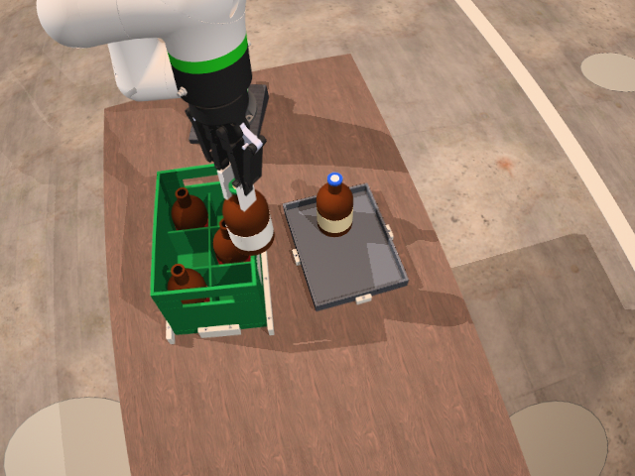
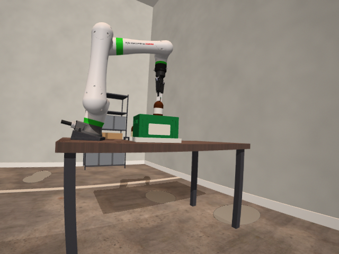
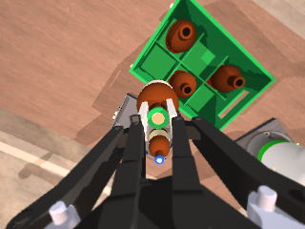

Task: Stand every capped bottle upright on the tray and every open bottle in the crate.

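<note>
The capped brown bottle lies 8 cm below my hand. Round my hand: green crate 26 cm below, 8 cm to the right, 7 cm behind; then grey tray 33 cm below, 18 cm to the left, 5 cm behind.
</note>
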